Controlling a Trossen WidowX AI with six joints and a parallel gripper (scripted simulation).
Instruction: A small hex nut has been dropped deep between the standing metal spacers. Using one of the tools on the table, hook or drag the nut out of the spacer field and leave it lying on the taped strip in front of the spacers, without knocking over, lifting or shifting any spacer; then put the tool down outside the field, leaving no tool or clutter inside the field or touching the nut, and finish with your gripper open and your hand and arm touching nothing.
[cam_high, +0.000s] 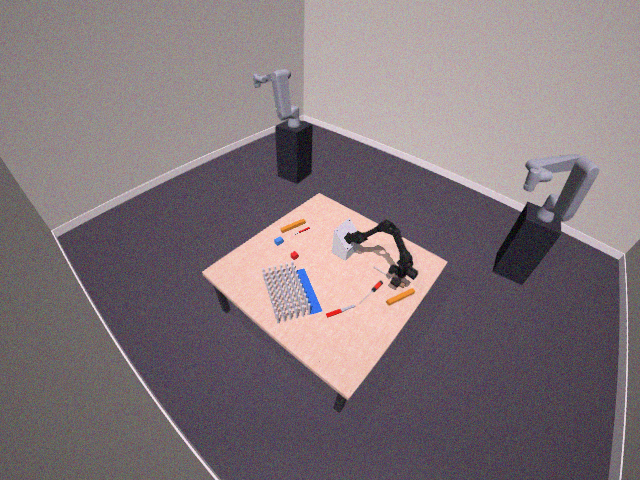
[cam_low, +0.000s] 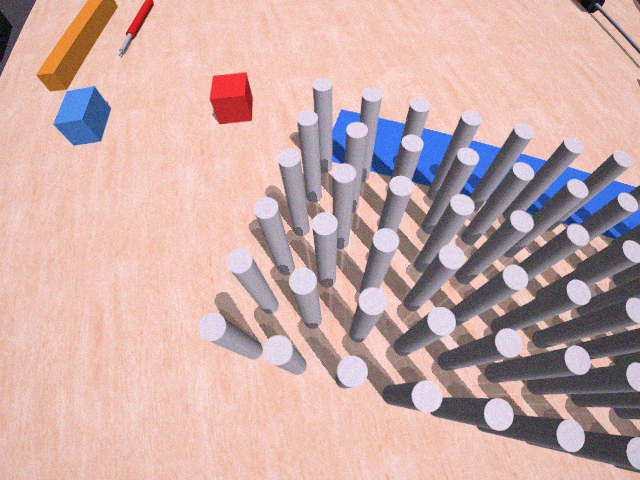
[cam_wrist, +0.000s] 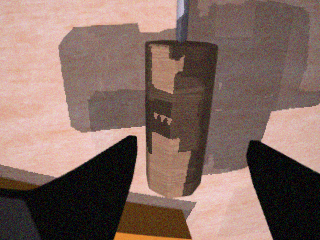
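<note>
Now: gripper tip 11 cm to the left of the long tool, 3 cm above it and 2 cm past it. From my gripper tip the other things lie so: hex nut: 56 cm to the right, 55 cm ahead, 4 cm below; blue taped strip: 50 cm to the right, 40 cm ahead, 4 cm below; red cube: 75 cm to the right, 21 cm ahead, 2 cm below.
</note>
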